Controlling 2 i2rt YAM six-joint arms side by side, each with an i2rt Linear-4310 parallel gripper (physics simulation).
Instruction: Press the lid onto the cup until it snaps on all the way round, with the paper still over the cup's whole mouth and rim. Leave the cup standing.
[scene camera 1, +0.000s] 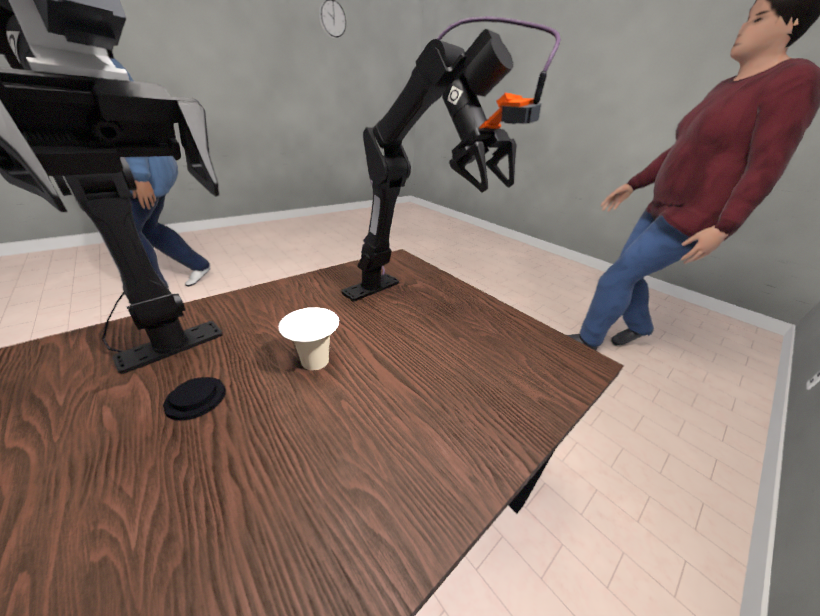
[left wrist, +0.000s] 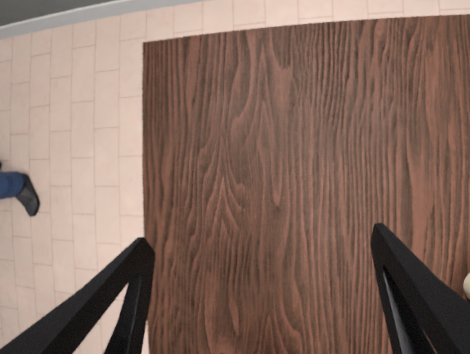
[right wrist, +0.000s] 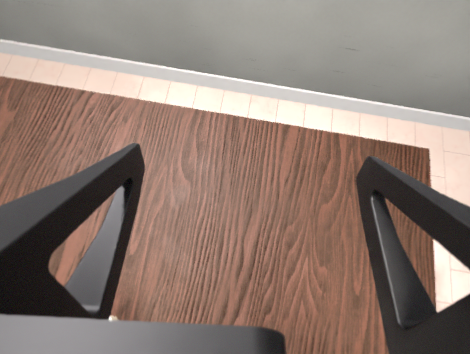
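The cream cup (scene camera 1: 314, 353) stands upright on the table. The white paper (scene camera 1: 309, 324) lies over its mouth and spreads past it, hiding the rim. The black round lid (scene camera 1: 194, 397) lies flat on the table, apart from the cup, with a smaller raised disc on top. My left gripper (scene camera 1: 497, 186) (left wrist: 253, 240) is open and empty, high above the table. My right gripper (scene camera 1: 139, 200) (right wrist: 252, 161) is open and empty, raised on the left of the scene view. The lid does not show in either wrist view. A small pale piece at the left wrist view's right edge is cut off.
The wooden table (scene camera 1: 424, 397) (left wrist: 280, 150) (right wrist: 225, 200) bears both arm bases (scene camera 1: 370, 287), one at its back and one left of the cup. One person (scene camera 1: 742, 132) in a red sweater stands right of the table; another (scene camera 1: 155, 175) in blue stands behind the right arm.
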